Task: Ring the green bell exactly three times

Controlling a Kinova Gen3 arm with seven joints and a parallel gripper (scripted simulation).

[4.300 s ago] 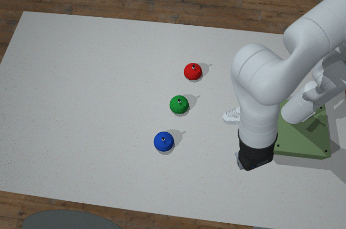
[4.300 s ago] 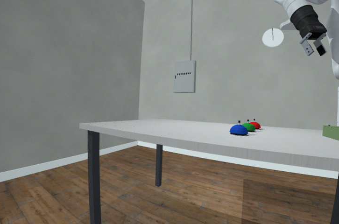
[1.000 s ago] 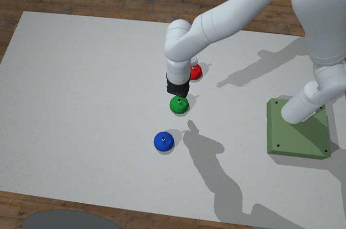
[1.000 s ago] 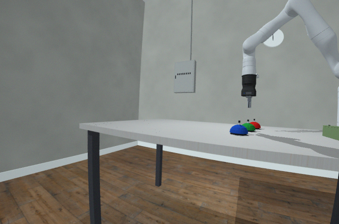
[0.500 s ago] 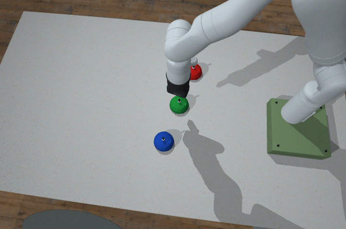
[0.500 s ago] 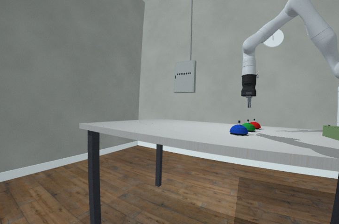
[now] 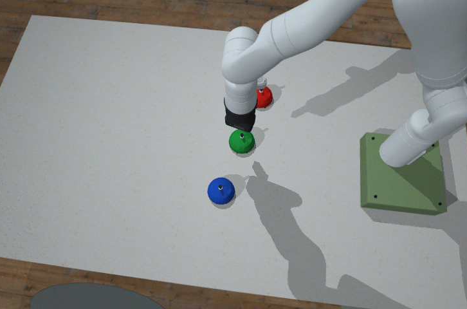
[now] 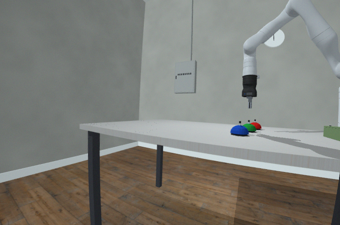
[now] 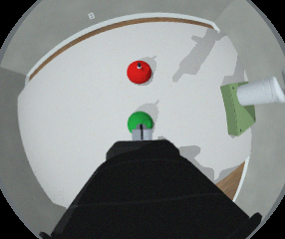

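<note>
The green bell lies 110 mm below my hand. The rest, counted from my hand: red bell: 170 mm to the right, 110 mm below, 40 mm behind; then blue bell: 180 mm to the left, 110 mm below, 40 mm ahead.
</note>
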